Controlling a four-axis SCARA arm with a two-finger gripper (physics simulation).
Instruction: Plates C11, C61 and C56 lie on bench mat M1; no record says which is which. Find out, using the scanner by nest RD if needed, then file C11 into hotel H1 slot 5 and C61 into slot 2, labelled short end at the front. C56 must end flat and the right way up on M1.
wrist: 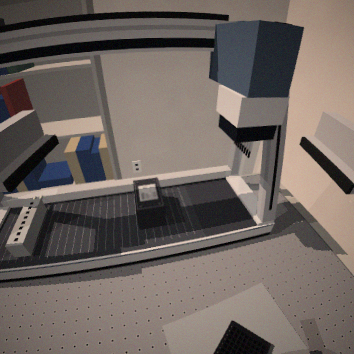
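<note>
My gripper is open, with its two black-padded fingers far apart at the left and right sides of the wrist view and no plate between them. A black gridded plate lies on a pale mat at the bottom, below the fingers and partly cut off by the lower edge. I see no readable label on it and cannot tell which plate it is, or whether this mat is M1. Hotel H1, nest RD and the scanner cannot be made out here.
A gantry machine with a blue-grey head stands over a dark ribbed deck. The deck carries a black box and a white block with holes. A bookshelf stands behind at left. Perforated bench top lies in front.
</note>
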